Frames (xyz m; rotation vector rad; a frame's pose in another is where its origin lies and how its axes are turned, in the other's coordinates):
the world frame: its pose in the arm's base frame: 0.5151 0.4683 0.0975 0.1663 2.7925 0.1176
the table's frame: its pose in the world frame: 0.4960 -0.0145 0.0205 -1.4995 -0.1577 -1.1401
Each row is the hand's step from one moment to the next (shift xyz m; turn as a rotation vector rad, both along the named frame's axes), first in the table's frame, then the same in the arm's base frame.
Working: the table's frame: its pose in the arm's base frame: 0.0567 0.5193 -0.0866 -1.5256 1.5624 1.5708

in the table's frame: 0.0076 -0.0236 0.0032 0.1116 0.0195 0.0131
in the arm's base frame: 0.0174 0.0061 -0.0169 -0.0543 -0.0348 -0.0941
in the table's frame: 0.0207 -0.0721 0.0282 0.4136 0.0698 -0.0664
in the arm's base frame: 0.0469 0.0361 -0.0540 -0.1559 -0.2307 -0.3206
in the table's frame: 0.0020 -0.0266 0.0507 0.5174 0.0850 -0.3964
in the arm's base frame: 0.0038 0.0514 -0.0251 -0.0753 -0.5675 -0.3231
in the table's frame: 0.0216 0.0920 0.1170 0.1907 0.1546 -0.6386
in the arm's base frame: -0.1312 0.0725 -0.0120 0.0487 -0.6803 0.0539
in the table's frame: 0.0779 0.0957 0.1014 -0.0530 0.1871 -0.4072
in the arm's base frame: -0.1449 0.0368 -0.0563 0.0035 -0.3919 0.2236
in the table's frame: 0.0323 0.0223 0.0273 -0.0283 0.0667 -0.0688
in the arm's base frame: -0.0392 0.0066 -0.0265 -0.0247 -0.0681 0.0688
